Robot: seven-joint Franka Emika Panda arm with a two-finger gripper.
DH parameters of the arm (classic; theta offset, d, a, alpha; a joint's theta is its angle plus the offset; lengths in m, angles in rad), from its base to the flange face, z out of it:
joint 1: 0 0.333 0 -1.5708
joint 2: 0 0 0 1.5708
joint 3: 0 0.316 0.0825 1.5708
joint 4: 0 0 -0.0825 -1.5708
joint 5: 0 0.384 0 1.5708
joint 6: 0 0 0.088 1.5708
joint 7: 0 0.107 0 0
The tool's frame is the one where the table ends.
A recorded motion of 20 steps. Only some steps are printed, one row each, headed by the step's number.
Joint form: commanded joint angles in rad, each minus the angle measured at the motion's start. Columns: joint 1, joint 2, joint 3, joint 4, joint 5, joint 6, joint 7.
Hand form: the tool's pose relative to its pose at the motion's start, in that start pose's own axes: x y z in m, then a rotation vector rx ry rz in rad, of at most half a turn. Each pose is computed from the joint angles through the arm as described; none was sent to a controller.
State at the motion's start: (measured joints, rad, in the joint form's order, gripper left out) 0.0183 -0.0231 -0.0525 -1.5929 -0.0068 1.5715 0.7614
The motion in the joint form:
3: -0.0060 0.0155 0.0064 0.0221 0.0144 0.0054 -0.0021
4: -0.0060 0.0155 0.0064 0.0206 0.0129 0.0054 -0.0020
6: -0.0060 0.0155 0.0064 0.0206 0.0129 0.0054 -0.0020
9: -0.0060 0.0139 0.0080 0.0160 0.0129 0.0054 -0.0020
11: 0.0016 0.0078 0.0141 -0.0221 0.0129 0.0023 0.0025
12: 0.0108 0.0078 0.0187 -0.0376 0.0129 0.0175 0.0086
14: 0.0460 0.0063 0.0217 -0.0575 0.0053 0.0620 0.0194
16: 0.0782 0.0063 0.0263 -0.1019 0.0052 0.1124 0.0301
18: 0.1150 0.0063 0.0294 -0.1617 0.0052 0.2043 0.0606
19: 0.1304 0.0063 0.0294 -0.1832 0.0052 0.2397 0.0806
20: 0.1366 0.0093 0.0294 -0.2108 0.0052 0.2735 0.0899
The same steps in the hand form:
3: 0.0027 -0.0053 -0.0024 0.0181 -0.0006 -0.0024
4: 0.0028 -0.0052 -0.0017 0.0160 -0.0007 -0.0023
6: 0.0028 -0.0052 -0.0017 0.0160 -0.0007 -0.0023
9: 0.0018 -0.0054 -0.0004 0.0140 -0.0029 -0.0039
11: -0.0059 -0.0086 0.0144 -0.0103 -0.0283 -0.0132
12: -0.0105 -0.0147 0.0204 -0.0108 -0.0283 -0.0208
14: -0.0228 -0.0312 0.0251 0.0023 -0.0044 -0.0484
16: -0.0364 -0.0470 0.0417 0.0066 -0.0001 -0.0745
18: -0.0505 -0.0651 0.0621 0.0312 0.0206 -0.0840
19: -0.0564 -0.0718 0.0692 0.0424 0.0290 -0.0794
20: -0.0584 -0.0751 0.0811 0.0451 0.0307 -0.0763

